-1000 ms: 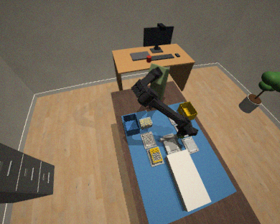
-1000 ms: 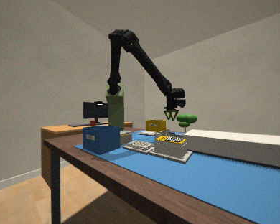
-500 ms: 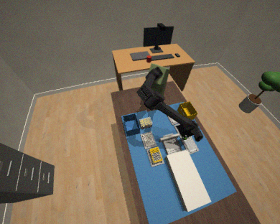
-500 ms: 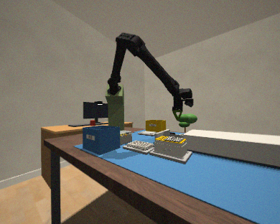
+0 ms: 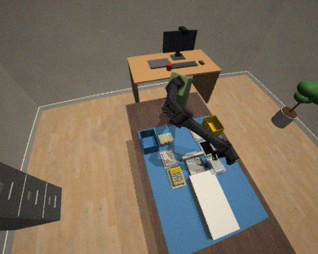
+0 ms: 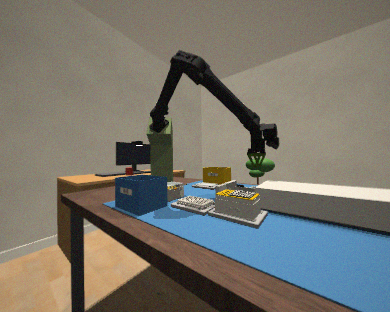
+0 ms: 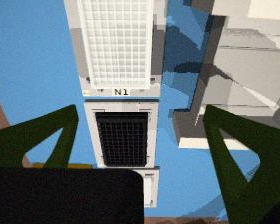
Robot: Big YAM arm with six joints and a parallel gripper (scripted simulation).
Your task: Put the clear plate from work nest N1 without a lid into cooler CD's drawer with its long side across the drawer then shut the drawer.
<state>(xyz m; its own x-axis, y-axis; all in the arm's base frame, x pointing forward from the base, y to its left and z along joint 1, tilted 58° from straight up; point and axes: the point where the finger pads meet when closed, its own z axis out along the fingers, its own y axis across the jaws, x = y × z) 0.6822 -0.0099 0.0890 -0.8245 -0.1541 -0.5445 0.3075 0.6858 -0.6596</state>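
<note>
The clear plate lies 130 mm below my hand, 30 mm ahead of it and 20 mm to the left of it. Also, from my hand: black plate 140 mm behind, 130 mm below, 80 mm to the left; then cooler drawer 150 mm to the right, 130 mm below, 60 mm behind; then grey work nest 150 mm below, 30 mm ahead, 20 mm to the left.
</note>
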